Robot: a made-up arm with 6 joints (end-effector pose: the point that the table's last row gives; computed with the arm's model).
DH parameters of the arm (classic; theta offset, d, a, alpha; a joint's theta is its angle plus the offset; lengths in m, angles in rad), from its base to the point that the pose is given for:
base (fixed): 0 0.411 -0.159 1.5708
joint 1: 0.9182 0 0.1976 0
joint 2: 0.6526 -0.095 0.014 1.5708
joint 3: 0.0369 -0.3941 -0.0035 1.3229
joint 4: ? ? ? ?
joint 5: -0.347 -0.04 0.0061 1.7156
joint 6: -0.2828 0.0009 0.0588 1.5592
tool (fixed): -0.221 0.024 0 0
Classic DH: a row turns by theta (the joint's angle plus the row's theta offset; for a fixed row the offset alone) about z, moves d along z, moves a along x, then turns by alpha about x.
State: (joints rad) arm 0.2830 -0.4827 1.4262 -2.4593 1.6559 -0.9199
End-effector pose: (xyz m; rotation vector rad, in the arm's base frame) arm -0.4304 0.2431 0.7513 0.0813 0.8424 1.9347
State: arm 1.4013 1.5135 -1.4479 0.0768 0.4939 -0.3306
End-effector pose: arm 0.1190 0.2010 0.5233 0.0228 1.9552 1.5189
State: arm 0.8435 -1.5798 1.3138 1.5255 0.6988 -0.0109
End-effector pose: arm -0.3708 0.0743 0.8593 1.0196 2.1243 -0.1544
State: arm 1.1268 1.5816 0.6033 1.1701 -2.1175 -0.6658
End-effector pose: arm -0.0377 0.1014 0.2999 -0.5281 -0.4322 3.0307
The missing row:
joint 4: 1.5617 0.0936 -0.0824 -1.6066
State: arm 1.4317 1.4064 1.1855 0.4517 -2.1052 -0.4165
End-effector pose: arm 0.0446 0.0213 0.2515 1.1838 0.4702 -2.0883
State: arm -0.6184 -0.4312 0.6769 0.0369 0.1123 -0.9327
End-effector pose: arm -0.0521 0.1083 0.9336 0.3556 -0.0761 -0.9723
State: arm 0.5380 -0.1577 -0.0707 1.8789 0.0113 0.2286
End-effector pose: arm -0.4166 0.1886 0.5043 0.3955 1.4407 -0.1420
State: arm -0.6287 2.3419 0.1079 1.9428 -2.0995 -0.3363
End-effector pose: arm -0.0268 0.1777 0.2149 1.1568 0.0074 2.1965
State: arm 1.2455 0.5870 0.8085 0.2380 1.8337 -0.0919
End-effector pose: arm -0.2735 0.0598 0.1152 1.5841 -0.7505 -0.9908
